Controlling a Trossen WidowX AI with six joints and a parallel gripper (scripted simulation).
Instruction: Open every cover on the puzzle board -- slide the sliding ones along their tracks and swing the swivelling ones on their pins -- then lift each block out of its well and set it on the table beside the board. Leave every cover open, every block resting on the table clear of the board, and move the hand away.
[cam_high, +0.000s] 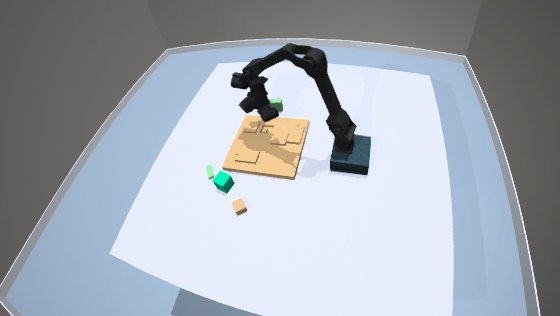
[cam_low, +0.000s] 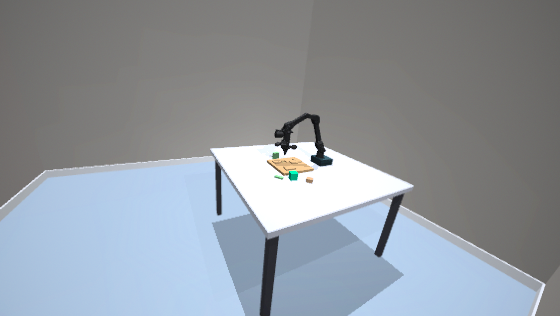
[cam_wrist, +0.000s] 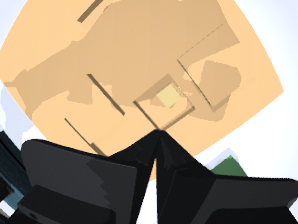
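Now: the tan puzzle board 3 cm behind my gripper tip, 8 cm to the left of it and 6 cm below it. Round my gripper tip: tan cube (2 cm behind, 37 cm to the left, 7 cm below); light green bar (17 cm ahead, 25 cm to the left, 7 cm below); green cube (8 cm ahead, 29 cm to the left, 5 cm below).
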